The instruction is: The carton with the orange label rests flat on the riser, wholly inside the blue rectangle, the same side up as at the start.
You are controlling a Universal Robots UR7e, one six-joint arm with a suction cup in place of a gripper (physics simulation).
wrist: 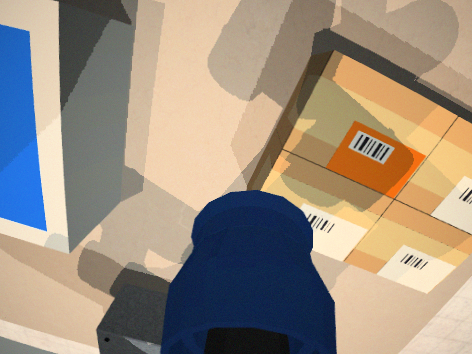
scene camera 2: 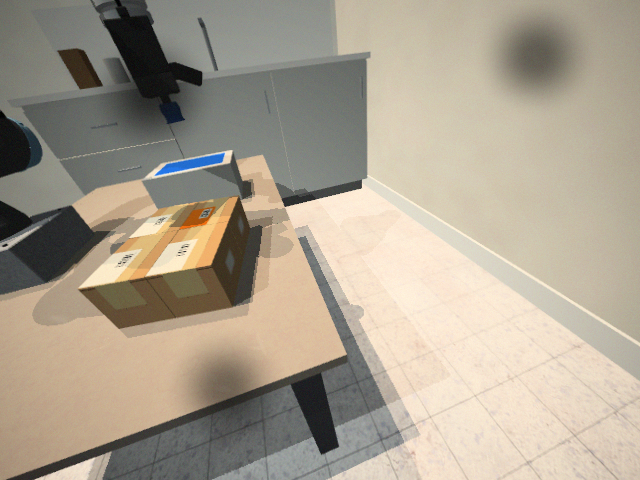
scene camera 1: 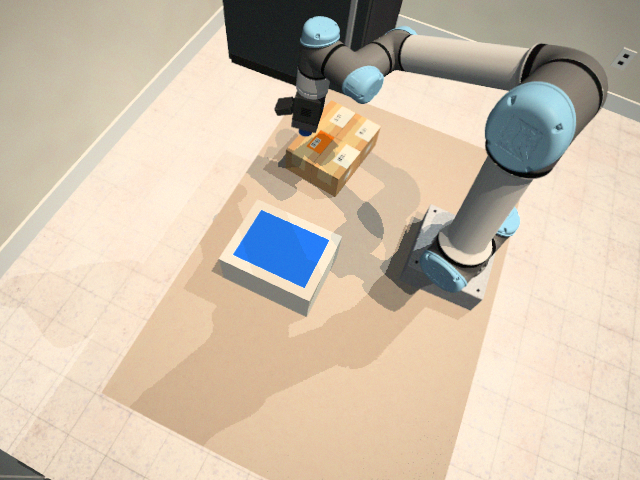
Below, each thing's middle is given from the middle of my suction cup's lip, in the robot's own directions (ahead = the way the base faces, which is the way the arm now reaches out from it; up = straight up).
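Labels:
Relative to the riser (scene camera 1: 286,259), my suction cup is 210 mm above, 270 mm to the right and 10 mm past it.

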